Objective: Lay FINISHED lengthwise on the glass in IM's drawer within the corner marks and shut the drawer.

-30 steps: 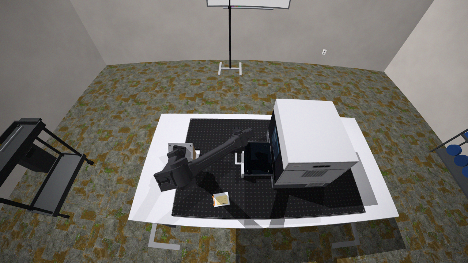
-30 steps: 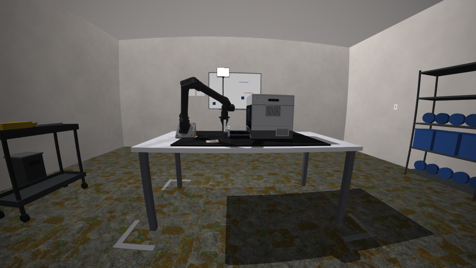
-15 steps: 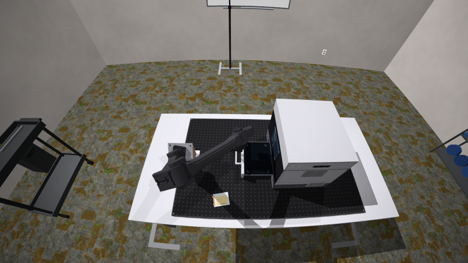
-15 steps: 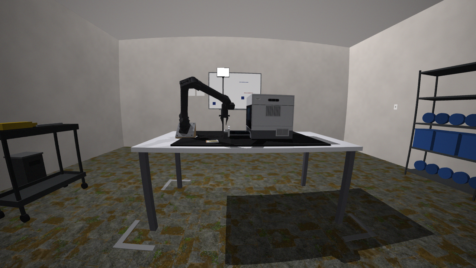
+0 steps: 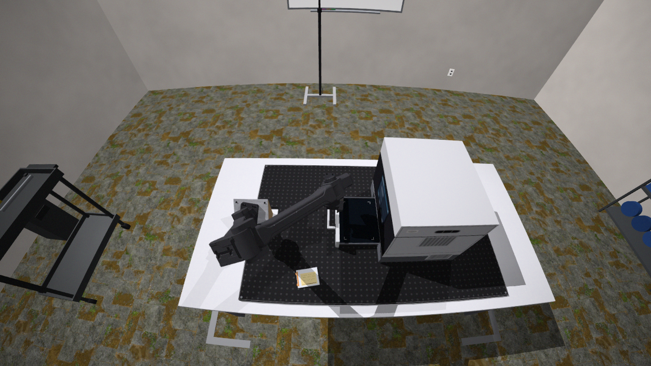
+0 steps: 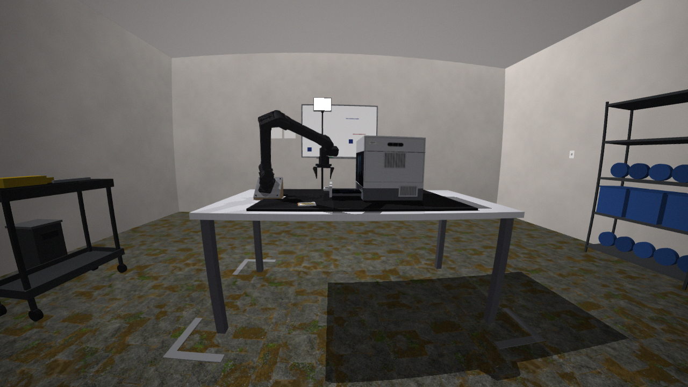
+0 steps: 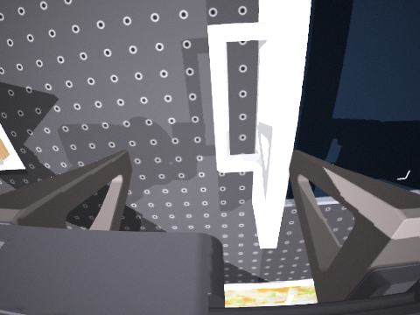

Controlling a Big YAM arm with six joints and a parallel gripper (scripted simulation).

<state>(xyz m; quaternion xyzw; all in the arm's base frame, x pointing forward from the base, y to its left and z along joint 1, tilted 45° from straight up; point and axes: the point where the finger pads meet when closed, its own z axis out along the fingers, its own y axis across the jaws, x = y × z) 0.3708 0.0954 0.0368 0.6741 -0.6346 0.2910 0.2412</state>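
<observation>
Now: hand 290 mm to the left of the finished cassette, 120 mm above it and 60 mm past it. Round my hand: imager drawer 160 mm ahead, 90 mm below, 20 mm to the left.
</observation>
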